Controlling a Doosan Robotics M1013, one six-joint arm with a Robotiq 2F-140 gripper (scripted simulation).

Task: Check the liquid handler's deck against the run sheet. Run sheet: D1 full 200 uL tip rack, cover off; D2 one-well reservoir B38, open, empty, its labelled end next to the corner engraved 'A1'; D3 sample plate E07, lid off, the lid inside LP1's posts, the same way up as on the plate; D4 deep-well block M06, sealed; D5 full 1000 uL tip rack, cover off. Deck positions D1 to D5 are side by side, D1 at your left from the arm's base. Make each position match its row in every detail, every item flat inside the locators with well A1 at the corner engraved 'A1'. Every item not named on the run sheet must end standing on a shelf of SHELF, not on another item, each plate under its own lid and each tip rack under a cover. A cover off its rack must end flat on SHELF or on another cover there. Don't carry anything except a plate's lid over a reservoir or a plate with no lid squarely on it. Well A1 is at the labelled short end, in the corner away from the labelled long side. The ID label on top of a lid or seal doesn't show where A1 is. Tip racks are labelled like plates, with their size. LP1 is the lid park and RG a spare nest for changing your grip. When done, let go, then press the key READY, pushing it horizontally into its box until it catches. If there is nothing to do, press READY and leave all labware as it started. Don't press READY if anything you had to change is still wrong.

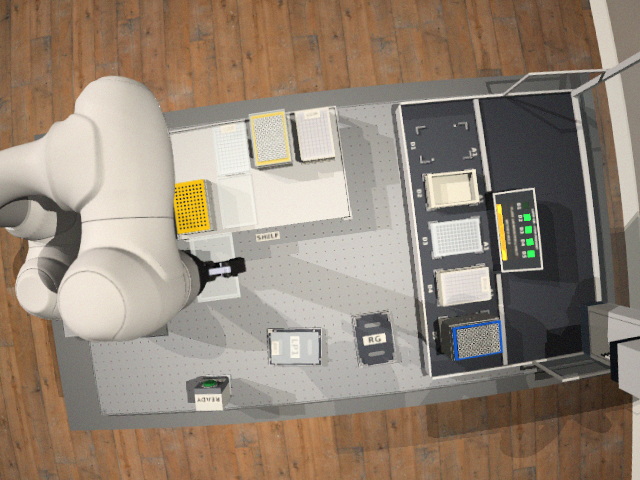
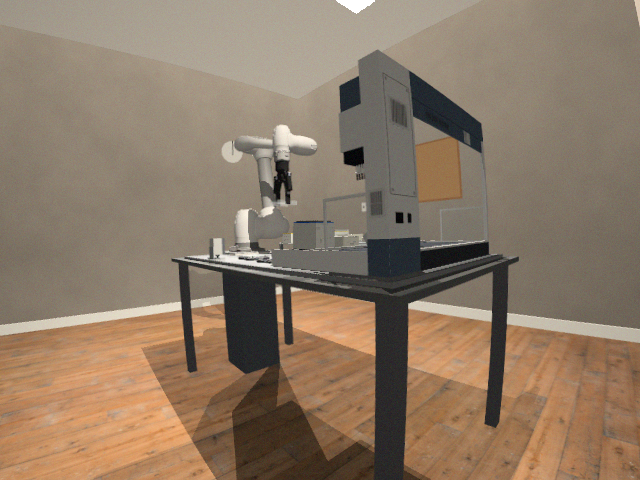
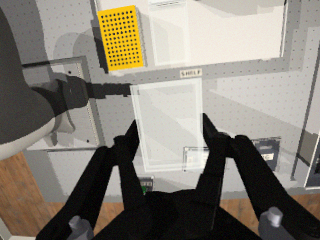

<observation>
A blue-rimmed tip rack shows in image 1 (468, 336) and in image 2 (307, 235); in image 3 it is out of frame.
</observation>
